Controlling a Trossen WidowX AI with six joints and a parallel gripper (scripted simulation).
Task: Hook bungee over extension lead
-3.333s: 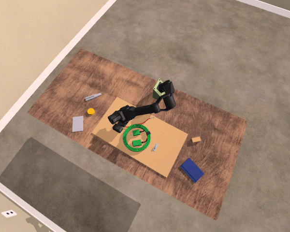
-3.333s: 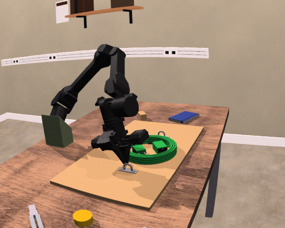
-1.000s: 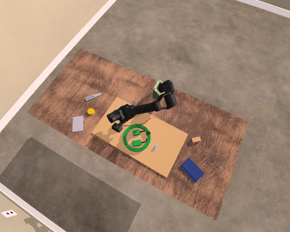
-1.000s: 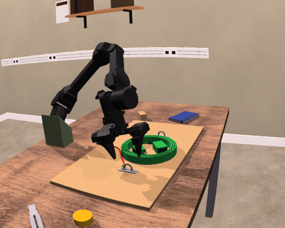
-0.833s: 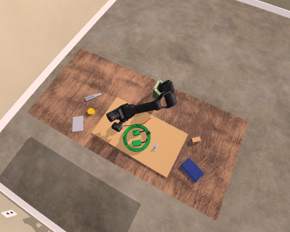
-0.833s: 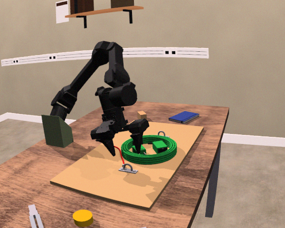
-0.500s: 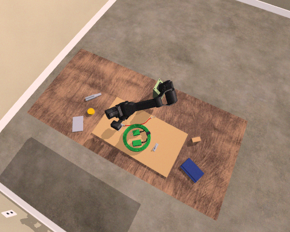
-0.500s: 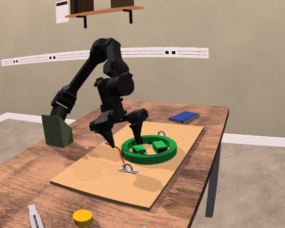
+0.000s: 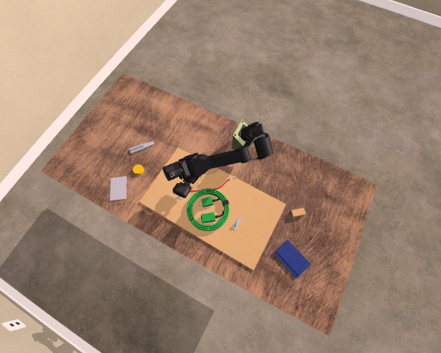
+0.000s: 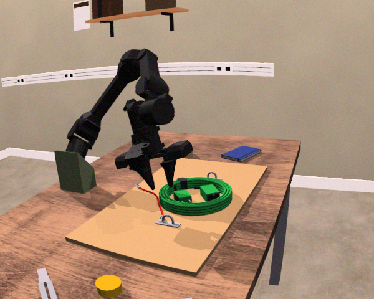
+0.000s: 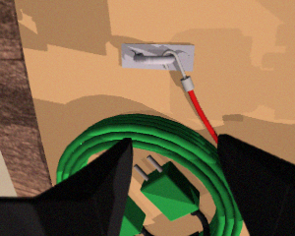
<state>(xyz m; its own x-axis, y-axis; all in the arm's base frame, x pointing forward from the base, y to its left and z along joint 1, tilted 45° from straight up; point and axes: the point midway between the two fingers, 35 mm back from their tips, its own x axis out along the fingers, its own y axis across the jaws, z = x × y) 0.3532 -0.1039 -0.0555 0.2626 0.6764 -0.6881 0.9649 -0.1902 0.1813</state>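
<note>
Now: hand 5 cm short of the extension lead, 11 cm to the right of it and 9 cm above it. The rest, counted from my hand: yellow disc: 2 cm ahead, 30 cm to the right, 11 cm below; then grey tool: 11 cm behind, 36 cm to the right, 12 cm below; then grey plate: 15 cm ahead, 35 cm to the right, 12 cm below.
</note>
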